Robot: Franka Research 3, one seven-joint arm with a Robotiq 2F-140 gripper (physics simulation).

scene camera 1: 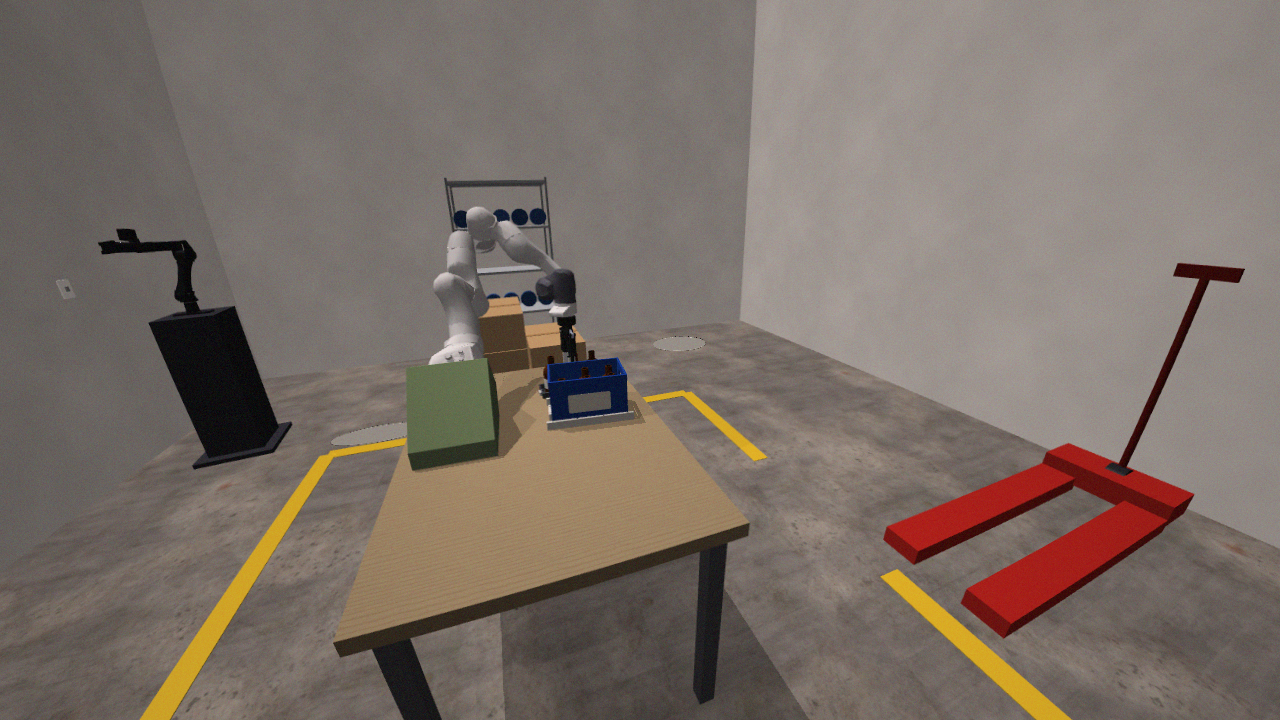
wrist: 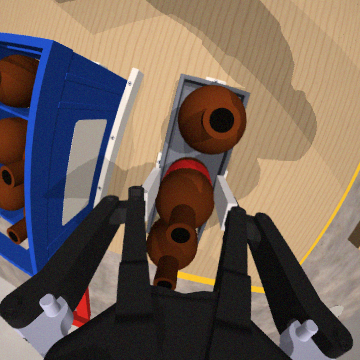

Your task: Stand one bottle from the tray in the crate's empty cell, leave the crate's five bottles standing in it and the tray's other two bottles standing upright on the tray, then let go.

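Observation:
My gripper points down over the tray. It is shut on the middle brown bottle, which has a red band, with one pad on each side. That bottle stands in the row on the grey tray; whether its base touches the tray cannot be told. Another brown bottle stands at the tray's upper end in the wrist view, and a third brown bottle is at the lower end, partly hidden. The blue crate is beside the tray, with several brown bottles inside. Its empty cell does not show clearly.
A white strip runs along the crate's base. A green block is on the wooden table, left of the crate in the scene view. Cardboard boxes and a rack stand behind. A red pallet jack is at right.

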